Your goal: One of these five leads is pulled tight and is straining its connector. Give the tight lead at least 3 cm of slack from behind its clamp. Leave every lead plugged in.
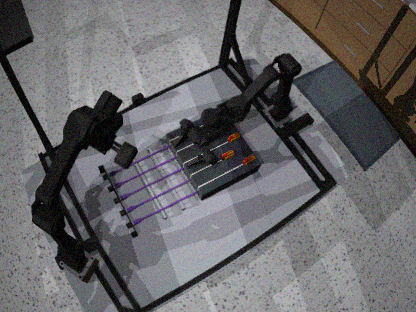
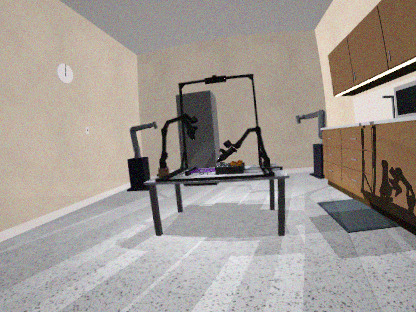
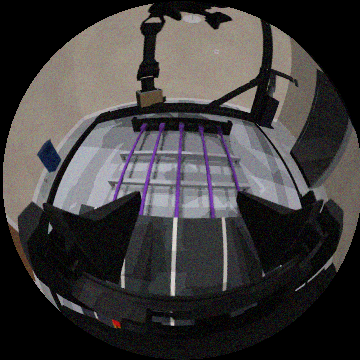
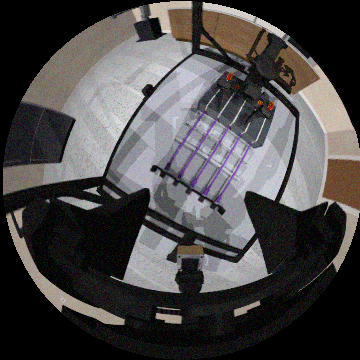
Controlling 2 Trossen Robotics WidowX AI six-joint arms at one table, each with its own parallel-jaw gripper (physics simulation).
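Places are measured from the left arm's base along level axes (x ahead, y left, z up), in metres.
Where they show: left gripper, between the fingertips: (image 1: pixel 180 156) (image 2: pixel 217 161) (image 3: pixel 190 196) (image 4: pixel 232 117); right gripper, between the fingertips: (image 1: pixel 113 150) (image 2: pixel 193 139) (image 4: pixel 199 195); left arm's base, origin of its link: (image 1: pixel 277 114) (image 2: pixel 266 166); right arm's base, origin of its link: (image 1: pixel 76 261) (image 2: pixel 163 167) (image 3: pixel 147 89) (image 4: pixel 189 263).
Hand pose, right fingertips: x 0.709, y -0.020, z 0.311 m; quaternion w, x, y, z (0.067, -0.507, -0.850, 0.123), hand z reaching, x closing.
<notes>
Each offset is from my right fingertips to the top centre of the thing. "spot": to the spot under its first point.
Five purple leads (image 1: pixel 165 208) (image 3: pixel 179 170) run side by side from a black connector strip {spot: dx +0.052, dy +0.169, dz -0.291 m} (image 1: pixel 134 233) (image 3: pixel 135 124) to a dark block (image 1: pixel 240 172) (image 3: pixel 200 250), where they continue as pale lines. Their ends look plugged in at the strip. Orange-red clamps {dx -0.444, dy +0.147, dz -0.245 m} (image 1: pixel 249 159) (image 4: pixel 270 105) sit toward the block's far end; some are hidden by my left arm. Which lead is tight cannot be told. My left gripper (image 1: pixel 184 154) (image 3: pixel 190 196) is open and empty, low over the block's strip-side part. My right gripper (image 1: pixel 116 147) (image 4: pixel 199 195) is open and empty, raised above the strip's upper end.
Two pale cross rails {spot: dx -0.163, dy +0.035, dz -0.318 m} (image 3: pixel 175 185) lie under the leads between strip and block. A black frame (image 1: pixel 260 240) edges the table, with upright posts. A small black object (image 1: pixel 137 98) sits at the upper frame edge. My left arm reaches across the block's upper side.
</notes>
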